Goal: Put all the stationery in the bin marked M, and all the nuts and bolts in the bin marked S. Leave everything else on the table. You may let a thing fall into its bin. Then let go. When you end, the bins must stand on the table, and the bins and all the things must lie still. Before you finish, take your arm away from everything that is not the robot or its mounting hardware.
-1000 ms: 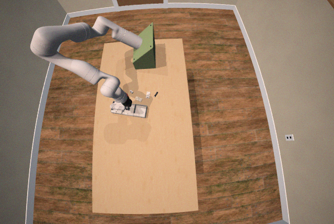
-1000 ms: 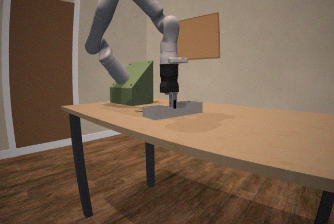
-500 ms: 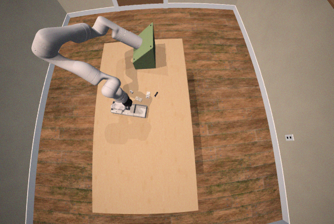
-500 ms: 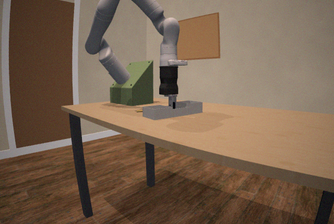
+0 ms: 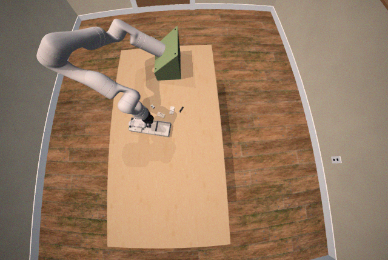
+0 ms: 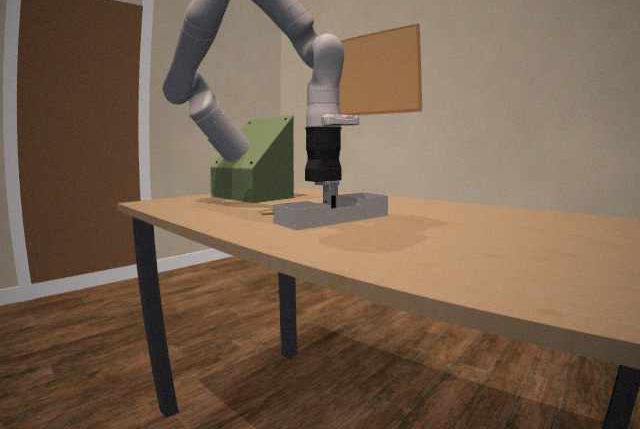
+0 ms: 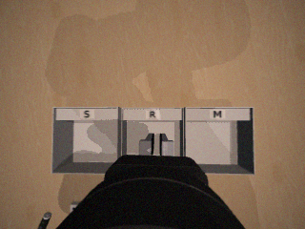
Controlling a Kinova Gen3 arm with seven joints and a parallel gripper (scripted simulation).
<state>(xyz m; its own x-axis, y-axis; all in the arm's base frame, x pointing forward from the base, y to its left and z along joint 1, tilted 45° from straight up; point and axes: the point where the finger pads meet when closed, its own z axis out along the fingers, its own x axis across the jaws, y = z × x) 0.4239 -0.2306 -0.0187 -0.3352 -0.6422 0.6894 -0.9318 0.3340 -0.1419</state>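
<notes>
The grey piece lies 13 cm behind my hand, 4 cm to the left of it and 3 cm below it. Also, from my hand: yellow piece: 14 cm behind, 3 cm to the right, 3 cm below; red piece: 8 cm behind, 3 cm below; white block: 8 cm behind, 15 cm to the left, 3 cm below.
</notes>
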